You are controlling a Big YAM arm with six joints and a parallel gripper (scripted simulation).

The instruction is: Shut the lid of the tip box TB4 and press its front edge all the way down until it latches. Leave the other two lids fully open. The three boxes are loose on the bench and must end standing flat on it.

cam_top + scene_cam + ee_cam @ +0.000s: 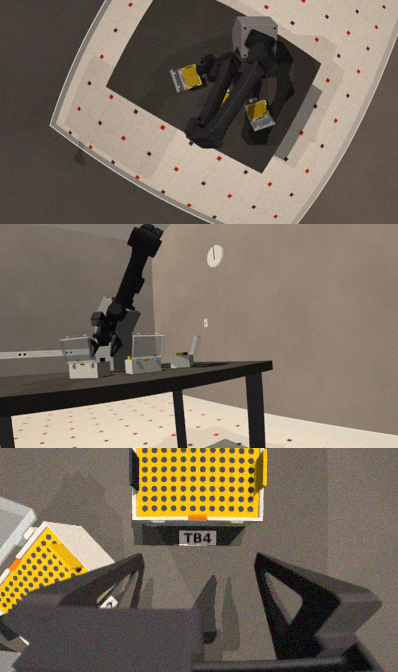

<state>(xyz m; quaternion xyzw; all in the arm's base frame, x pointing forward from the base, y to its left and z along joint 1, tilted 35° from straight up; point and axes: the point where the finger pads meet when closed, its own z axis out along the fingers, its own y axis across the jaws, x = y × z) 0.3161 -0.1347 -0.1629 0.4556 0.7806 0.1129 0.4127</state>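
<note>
The lid is 10 cm ahead of my hand, 10 cm to the right of it and 2 cm above it.
</note>
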